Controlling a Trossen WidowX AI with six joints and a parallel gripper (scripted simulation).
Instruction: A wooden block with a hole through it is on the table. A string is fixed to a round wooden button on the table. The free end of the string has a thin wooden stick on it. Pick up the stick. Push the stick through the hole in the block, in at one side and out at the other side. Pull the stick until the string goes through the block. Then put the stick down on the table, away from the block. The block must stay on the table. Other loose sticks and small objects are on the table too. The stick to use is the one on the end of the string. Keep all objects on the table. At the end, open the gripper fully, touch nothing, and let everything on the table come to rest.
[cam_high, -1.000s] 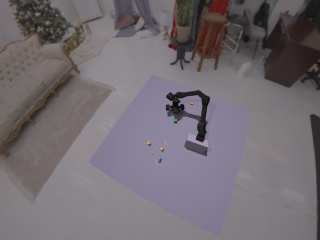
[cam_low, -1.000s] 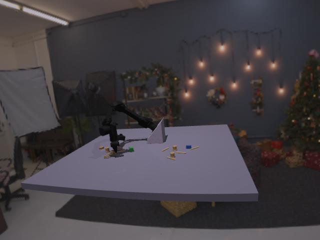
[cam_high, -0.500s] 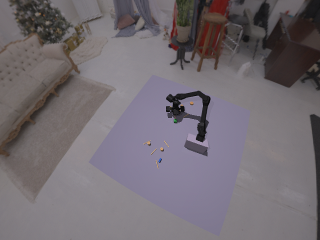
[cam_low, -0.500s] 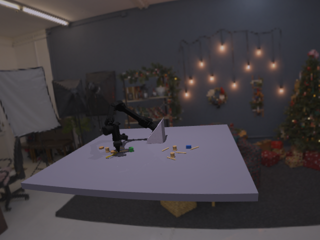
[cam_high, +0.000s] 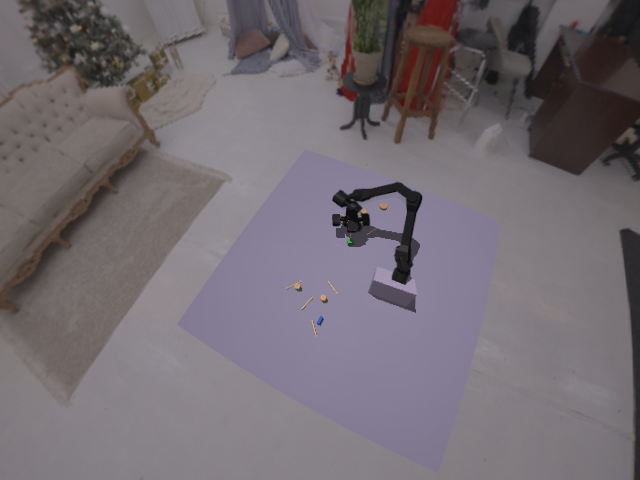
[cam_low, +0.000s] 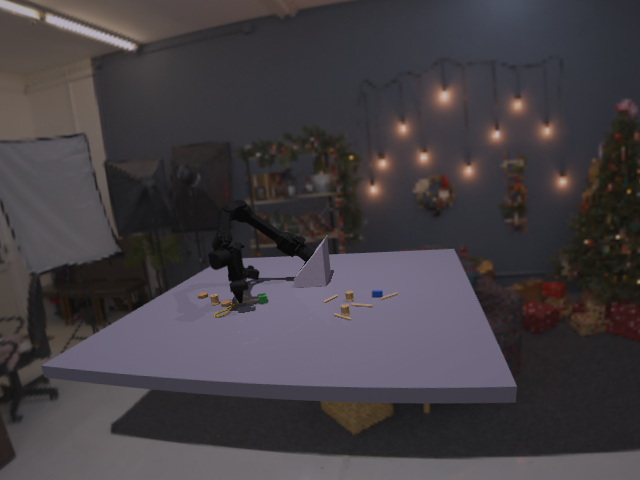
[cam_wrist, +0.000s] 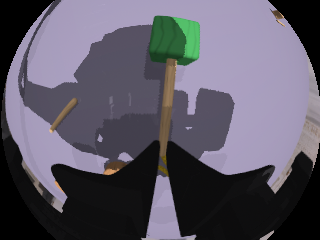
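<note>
The green block is 4 cm behind my gripper tip and 7 cm to the left of it. From my gripper tip the other things lie so: round wooden button 2 cm behind, 7 cm to the right, 1 cm below; round piece 11 cm behind, 22 cm to the right, 1 cm below; thin wooden stick 1 cm behind, 1 cm to the left.
</note>
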